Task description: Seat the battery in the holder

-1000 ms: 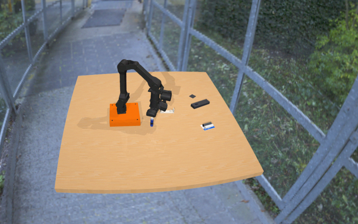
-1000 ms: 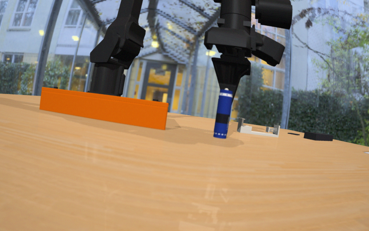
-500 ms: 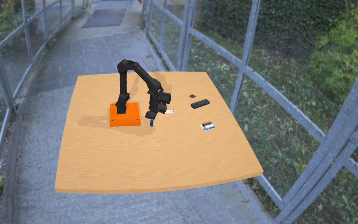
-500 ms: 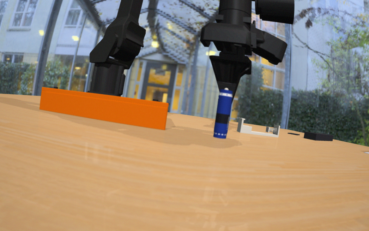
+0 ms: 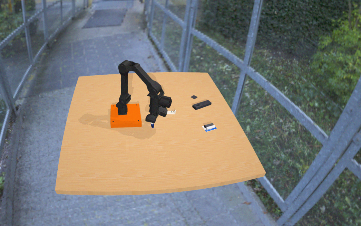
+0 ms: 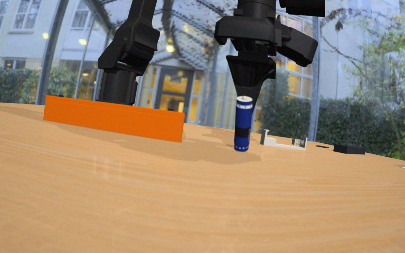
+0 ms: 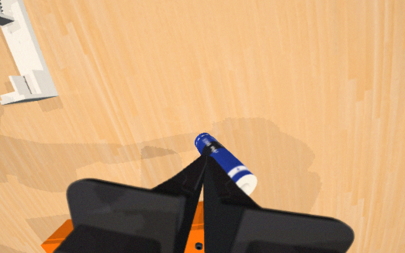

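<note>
The blue battery lies 1 cm to the right of my gripper tip, 1 cm below it and 1 cm behind it. From my gripper tip the other things lie so: black remote (43 cm ahead, 19 cm to the left, 3 cm below); blister card (39 cm ahead, 7 cm to the right, 4 cm below); black square (41 cm ahead, 31 cm to the left, 4 cm below).
</note>
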